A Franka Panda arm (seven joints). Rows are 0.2 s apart.
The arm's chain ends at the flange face. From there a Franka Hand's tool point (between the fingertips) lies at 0.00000 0.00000 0.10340 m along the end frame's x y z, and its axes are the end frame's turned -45 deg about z.
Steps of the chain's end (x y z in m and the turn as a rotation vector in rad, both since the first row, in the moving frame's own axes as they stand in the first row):
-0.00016 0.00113 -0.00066 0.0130 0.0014 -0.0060
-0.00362 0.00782 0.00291 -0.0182 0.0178 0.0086
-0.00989 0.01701 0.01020 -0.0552 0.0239 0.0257
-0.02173 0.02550 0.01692 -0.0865 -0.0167 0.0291
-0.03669 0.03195 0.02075 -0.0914 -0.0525 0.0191
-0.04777 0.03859 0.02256 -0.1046 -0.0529 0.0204
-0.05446 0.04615 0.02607 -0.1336 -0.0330 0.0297
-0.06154 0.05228 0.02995 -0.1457 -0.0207 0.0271
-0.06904 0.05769 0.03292 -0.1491 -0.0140 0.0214
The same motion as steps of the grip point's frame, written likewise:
0.00014 -0.00017 -0.00067 0.0082 0.0102 -0.0060
-0.00813 0.00560 0.00288 -0.0255 -0.0003 0.0086
-0.02138 0.01078 0.01001 -0.0559 -0.0221 0.0257
-0.04101 0.00765 0.01652 -0.0494 -0.0730 0.0291
-0.05906 -0.00061 0.02018 -0.0275 -0.1018 0.0191
-0.07259 -0.00284 0.02185 -0.0366 -0.1114 0.0204
-0.08339 0.00127 0.02509 -0.0711 -0.1178 0.0297
-0.09273 0.00239 0.02883 -0.0884 -0.1177 0.0271
-0.10160 0.00169 0.03176 -0.0955 -0.1153 0.0214

